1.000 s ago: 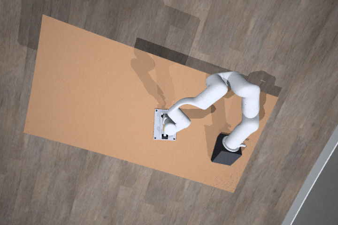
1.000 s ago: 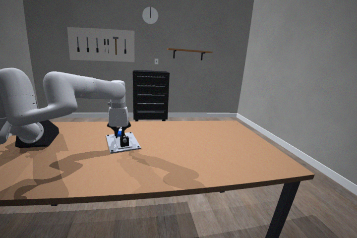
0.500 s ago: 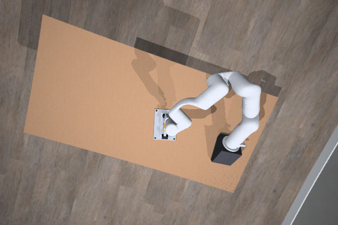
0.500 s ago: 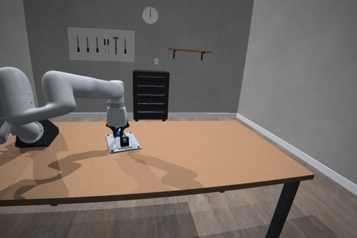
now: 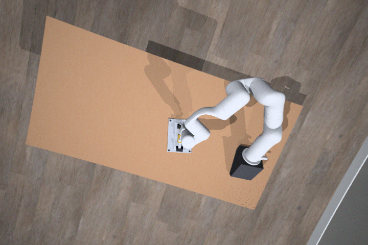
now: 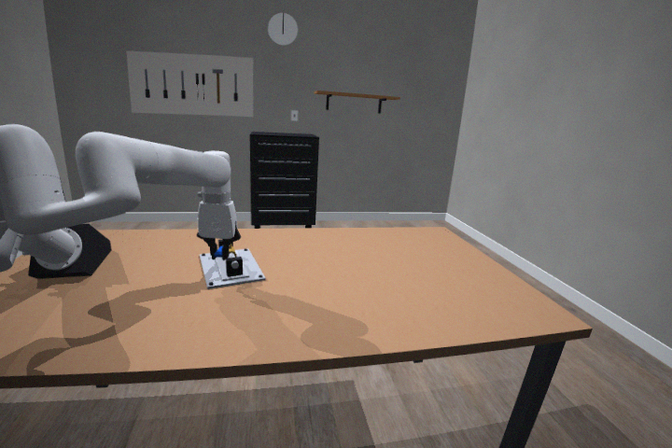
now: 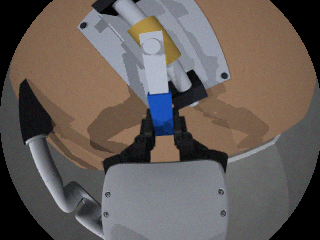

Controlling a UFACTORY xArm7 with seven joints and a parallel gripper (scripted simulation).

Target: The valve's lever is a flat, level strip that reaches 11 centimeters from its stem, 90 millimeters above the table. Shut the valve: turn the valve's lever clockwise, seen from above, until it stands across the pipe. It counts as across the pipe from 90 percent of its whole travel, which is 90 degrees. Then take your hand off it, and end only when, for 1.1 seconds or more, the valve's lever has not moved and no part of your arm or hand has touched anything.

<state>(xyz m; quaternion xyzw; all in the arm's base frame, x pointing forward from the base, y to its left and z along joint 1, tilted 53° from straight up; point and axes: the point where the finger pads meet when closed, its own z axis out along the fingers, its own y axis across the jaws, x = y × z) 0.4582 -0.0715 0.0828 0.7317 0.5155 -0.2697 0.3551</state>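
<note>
Right now the lever is 20 mm ahead of my hand and 50 mm to the left of it.
</note>
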